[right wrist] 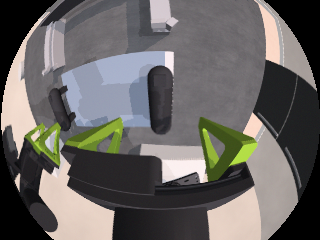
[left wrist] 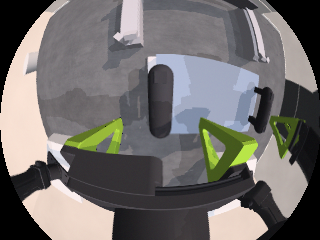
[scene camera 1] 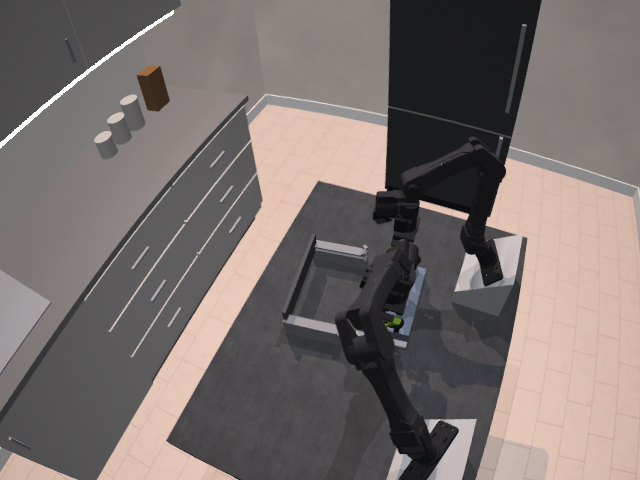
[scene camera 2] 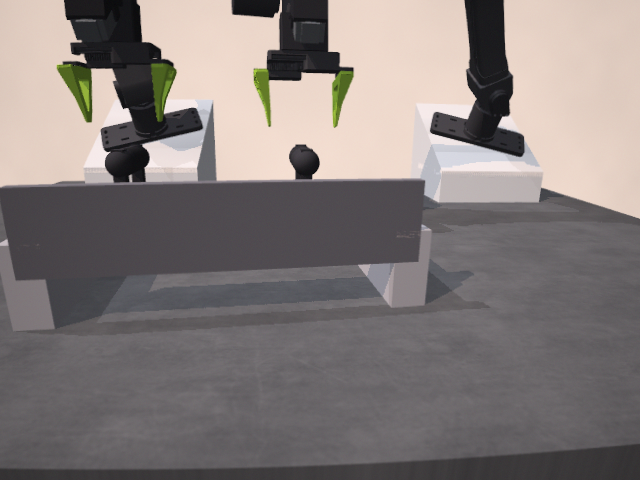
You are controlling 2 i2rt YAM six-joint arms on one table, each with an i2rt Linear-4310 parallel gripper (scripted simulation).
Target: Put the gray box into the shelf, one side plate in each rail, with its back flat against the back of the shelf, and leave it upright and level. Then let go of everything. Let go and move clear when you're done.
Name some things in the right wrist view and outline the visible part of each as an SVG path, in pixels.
My right gripper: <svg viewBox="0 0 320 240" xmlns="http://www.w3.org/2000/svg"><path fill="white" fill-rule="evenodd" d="M67 139L61 149L62 156L70 164L70 169L67 173L70 178L67 186L89 201L114 211L112 240L210 240L207 211L234 200L255 185L246 161L257 147L256 140L251 136L217 124L204 117L200 117L198 128L208 182L198 184L162 186L162 160L160 158L150 155L118 154L123 131L121 117ZM114 133L107 152L98 152L97 145L111 133ZM207 131L225 145L225 150L220 158L218 158L211 144Z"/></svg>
A gray box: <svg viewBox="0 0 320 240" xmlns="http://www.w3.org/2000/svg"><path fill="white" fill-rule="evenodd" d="M174 52L148 51L122 54L93 61L62 74L63 87L60 89L53 88L48 96L56 120L61 126L61 131L68 131L73 120L75 120L77 126L98 127L121 117L124 127L151 127L156 135L166 135L172 123ZM63 93L66 95L71 110L69 115L66 112L61 97Z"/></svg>
